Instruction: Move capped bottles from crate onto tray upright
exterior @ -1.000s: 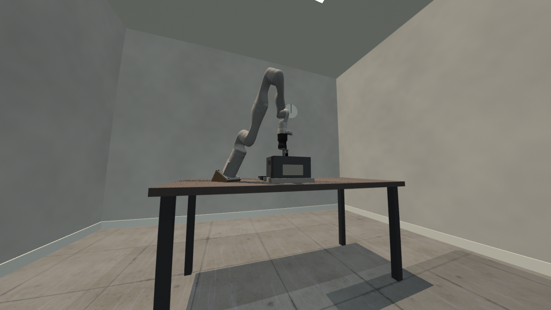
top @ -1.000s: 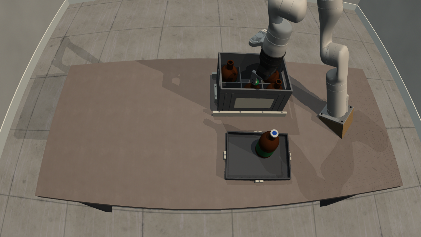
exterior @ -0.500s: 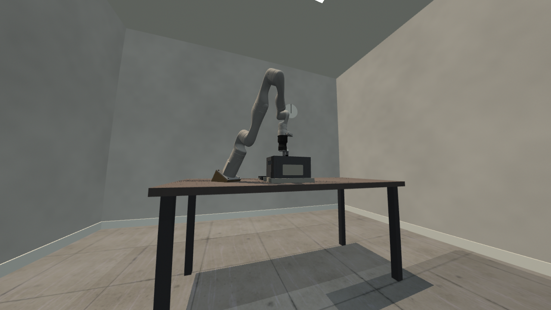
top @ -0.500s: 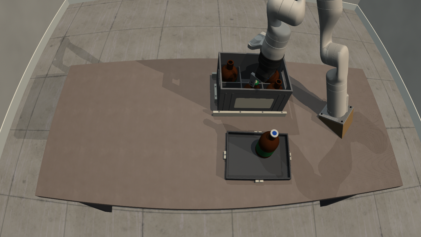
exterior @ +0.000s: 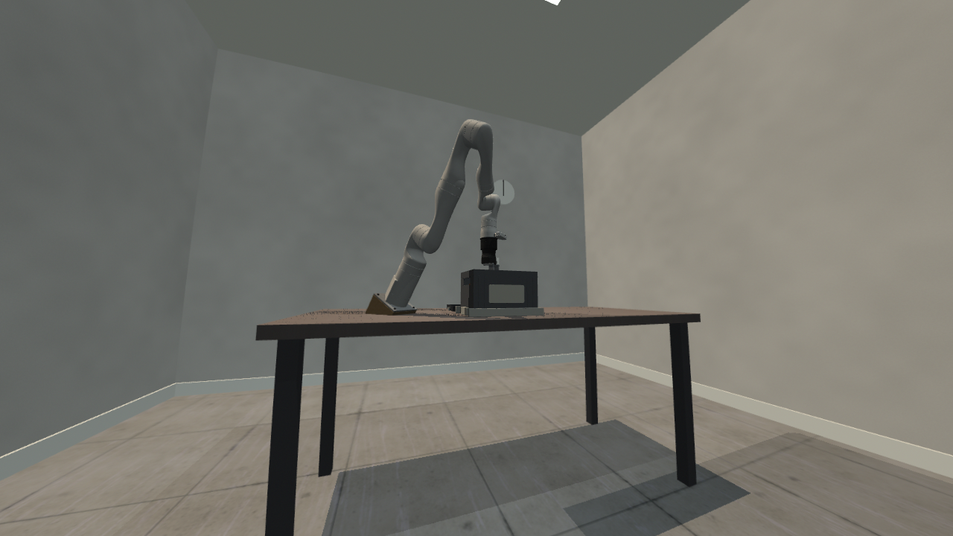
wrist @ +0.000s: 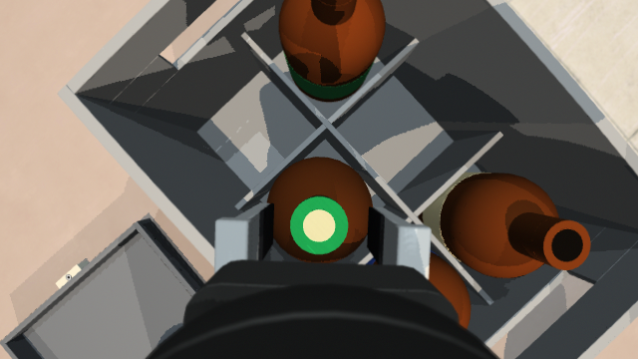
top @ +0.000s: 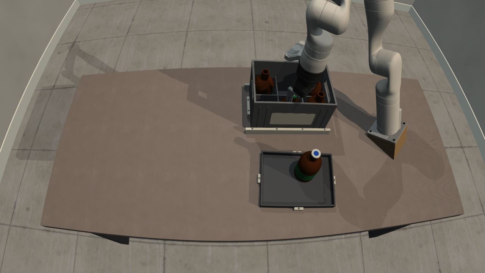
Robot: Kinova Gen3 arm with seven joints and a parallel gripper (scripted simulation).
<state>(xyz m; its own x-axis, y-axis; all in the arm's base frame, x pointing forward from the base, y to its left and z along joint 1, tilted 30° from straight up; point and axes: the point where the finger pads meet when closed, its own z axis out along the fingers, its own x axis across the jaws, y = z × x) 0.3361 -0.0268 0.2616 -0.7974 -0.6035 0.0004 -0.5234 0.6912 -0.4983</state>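
My hand is 8 cm above the crate, 4 cm to the left of it and 1 cm past it. Also, from my hand: dark tray: 24 cm to the left, 16 cm below, 3 cm ahead.
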